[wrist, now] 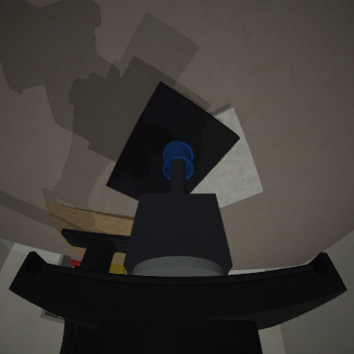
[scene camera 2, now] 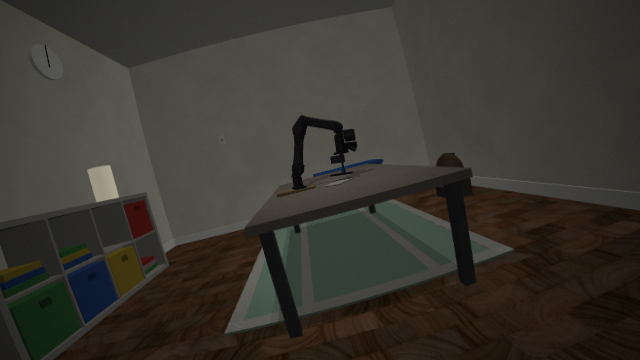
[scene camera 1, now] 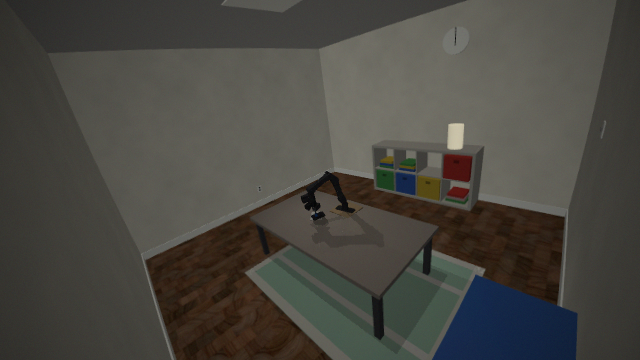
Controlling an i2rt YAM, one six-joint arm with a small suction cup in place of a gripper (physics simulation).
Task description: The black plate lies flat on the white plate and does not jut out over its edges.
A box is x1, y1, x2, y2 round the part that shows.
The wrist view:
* my suction cup: [8, 140, 346, 353]
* black plate: [105, 81, 239, 199], held by my suction cup
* white plate: [190, 105, 262, 207], on the table
